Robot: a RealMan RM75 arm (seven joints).
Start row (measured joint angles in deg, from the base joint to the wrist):
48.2 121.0 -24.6 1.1 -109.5 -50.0 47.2
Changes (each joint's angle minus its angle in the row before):
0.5 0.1 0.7 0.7 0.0 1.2 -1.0
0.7 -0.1 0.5 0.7 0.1 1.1 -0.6
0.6 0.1 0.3 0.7 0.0 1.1 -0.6
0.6 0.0 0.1 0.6 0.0 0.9 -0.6
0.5 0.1 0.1 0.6 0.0 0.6 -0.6
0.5 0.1 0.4 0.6 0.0 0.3 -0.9
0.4 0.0 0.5 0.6 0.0 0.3 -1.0
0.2 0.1 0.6 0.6 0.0 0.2 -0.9
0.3 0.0 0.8 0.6 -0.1 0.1 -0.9
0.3 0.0 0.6 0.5 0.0 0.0 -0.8
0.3 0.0 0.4 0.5 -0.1 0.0 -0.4
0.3 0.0 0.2 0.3 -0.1 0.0 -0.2
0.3 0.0 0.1 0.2 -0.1 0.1 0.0
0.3 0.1 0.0 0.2 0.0 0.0 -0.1
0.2 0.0 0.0 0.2 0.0 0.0 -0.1
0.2 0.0 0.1 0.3 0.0 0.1 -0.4
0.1 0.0 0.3 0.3 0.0 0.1 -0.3
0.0 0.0 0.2 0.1 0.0 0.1 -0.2
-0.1 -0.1 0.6 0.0 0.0 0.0 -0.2
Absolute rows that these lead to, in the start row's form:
48.7 121.1 -23.9 1.8 -109.5 -48.8 46.2
49.4 121.0 -23.4 2.5 -109.4 -47.7 45.6
50.0 121.1 -23.1 3.2 -109.4 -46.6 45.0
50.6 121.1 -23.0 3.8 -109.4 -45.7 44.4
51.1 121.2 -22.9 4.4 -109.4 -45.1 43.8
51.6 121.3 -22.5 5.0 -109.4 -44.8 42.9
52.0 121.3 -22.0 5.6 -109.4 -44.5 41.9
52.2 121.4 -21.4 6.2 -109.4 -44.3 41.0
52.5 121.4 -20.6 6.8 -109.5 -44.2 40.1
52.8 121.4 -20.0 7.3 -109.5 -44.2 39.3
53.1 121.4 -19.6 7.8 -109.6 -44.2 38.9
53.4 121.4 -19.4 8.1 -109.7 -44.2 38.7
53.7 121.4 -19.3 8.3 -109.8 -44.1 38.7
54.0 121.5 -19.3 8.5 -109.8 -44.1 38.6
54.2 121.5 -19.3 8.7 -109.8 -44.1 38.5
54.4 121.5 -19.2 9.0 -109.8 -44.0 38.1
54.5 121.5 -18.9 9.3 -109.8 -43.9 37.8
54.5 121.5 -18.7 9.4 -109.8 -43.8 37.6
54.4 121.4 -18.1 9.4 -109.8 -43.8 37.4

